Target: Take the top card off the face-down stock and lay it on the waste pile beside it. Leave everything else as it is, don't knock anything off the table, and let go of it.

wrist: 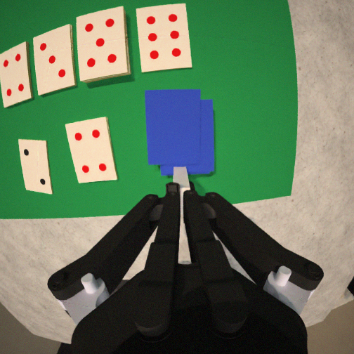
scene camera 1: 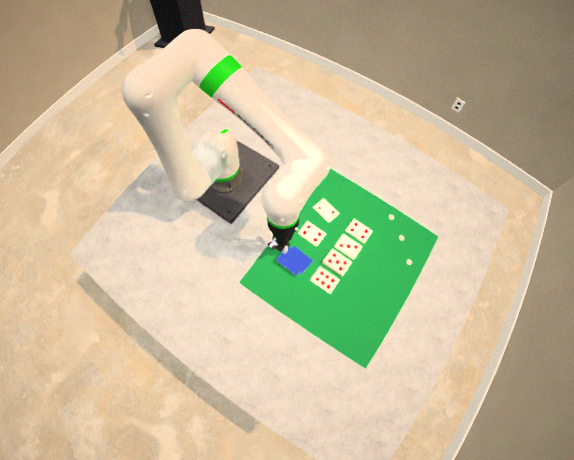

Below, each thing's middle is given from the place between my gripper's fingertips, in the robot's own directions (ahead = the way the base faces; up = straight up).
My gripper is now 23 cm short of the green mat [scene camera 1: 354,319], 7 cm to the right of it and 4 cm above it.
